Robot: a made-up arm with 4 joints.
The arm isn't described. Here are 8 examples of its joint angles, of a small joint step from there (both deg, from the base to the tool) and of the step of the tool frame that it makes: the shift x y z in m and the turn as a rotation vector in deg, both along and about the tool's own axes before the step.
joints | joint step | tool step
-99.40 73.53 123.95 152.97 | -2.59 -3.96 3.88 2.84 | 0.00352 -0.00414 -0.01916 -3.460 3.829 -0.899
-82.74 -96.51 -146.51 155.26 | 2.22 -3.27 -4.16 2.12 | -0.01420 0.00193 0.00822 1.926 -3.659 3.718
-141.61 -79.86 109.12 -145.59 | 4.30 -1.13 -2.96 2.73 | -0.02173 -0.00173 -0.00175 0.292 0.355 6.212
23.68 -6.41 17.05 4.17 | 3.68 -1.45 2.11 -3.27 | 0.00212 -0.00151 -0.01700 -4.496 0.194 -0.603
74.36 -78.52 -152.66 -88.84 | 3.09 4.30 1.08 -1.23 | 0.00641 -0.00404 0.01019 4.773 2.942 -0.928
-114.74 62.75 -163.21 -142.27 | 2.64 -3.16 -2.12 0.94 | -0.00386 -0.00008 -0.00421 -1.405 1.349 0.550
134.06 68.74 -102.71 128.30 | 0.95 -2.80 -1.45 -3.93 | 0.00983 -0.00277 -0.00869 -3.276 -3.501 -2.427
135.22 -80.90 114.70 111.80 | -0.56 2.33 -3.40 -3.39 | 0.00443 -0.00056 0.00188 -0.627 -3.896 -1.585
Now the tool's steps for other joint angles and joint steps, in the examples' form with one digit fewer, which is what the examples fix.
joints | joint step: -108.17 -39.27 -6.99 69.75 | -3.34 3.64 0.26 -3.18
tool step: 0.0005 0.0042 -0.0199 -4.79 -0.06 0.36
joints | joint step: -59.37 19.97 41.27 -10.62 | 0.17 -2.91 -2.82 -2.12
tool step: 0.0100 -0.0045 0.0004 1.16 -0.30 -3.17
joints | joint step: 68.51 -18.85 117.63 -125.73 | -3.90 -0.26 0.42 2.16
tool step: 0.0131 -0.0020 0.0016 0.52 -0.15 -3.38
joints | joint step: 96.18 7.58 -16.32 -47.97 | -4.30 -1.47 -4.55 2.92
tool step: 0.0012 -0.0014 0.0189 7.10 5.17 -0.01
